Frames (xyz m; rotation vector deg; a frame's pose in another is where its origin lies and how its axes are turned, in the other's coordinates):
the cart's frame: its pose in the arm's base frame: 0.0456 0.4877 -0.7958 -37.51 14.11 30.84
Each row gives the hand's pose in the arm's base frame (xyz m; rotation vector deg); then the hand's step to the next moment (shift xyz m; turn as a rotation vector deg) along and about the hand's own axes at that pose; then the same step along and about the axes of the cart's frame.
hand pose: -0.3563 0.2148 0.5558 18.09 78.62 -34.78
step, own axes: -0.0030 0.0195 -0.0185 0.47 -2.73 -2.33
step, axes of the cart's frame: 0.0082 0.0215 0.0142 -3.07 1.46 -1.24
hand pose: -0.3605 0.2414 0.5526 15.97 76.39 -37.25
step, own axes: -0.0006 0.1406 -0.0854 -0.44 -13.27 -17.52
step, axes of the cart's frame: 0.0901 0.1201 0.0672 -18.15 12.09 -2.78
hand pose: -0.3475 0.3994 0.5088 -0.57 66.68 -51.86
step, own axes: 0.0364 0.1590 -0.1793 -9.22 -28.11 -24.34
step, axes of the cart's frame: 0.0959 0.2194 -0.0375 -35.44 14.10 3.62
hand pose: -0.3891 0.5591 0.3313 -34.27 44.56 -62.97
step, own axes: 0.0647 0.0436 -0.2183 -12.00 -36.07 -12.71
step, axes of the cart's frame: -0.0659 0.1285 -0.1813 -36.96 5.03 14.66
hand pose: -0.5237 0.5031 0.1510 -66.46 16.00 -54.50
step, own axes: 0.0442 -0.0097 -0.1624 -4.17 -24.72 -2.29
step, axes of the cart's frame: -0.1055 -0.0240 -0.1293 -20.89 -1.29 13.98
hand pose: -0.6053 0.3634 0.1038 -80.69 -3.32 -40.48
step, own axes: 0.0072 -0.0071 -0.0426 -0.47 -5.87 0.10
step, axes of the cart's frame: -0.0280 -0.0210 -0.0264 -4.41 -0.60 3.86
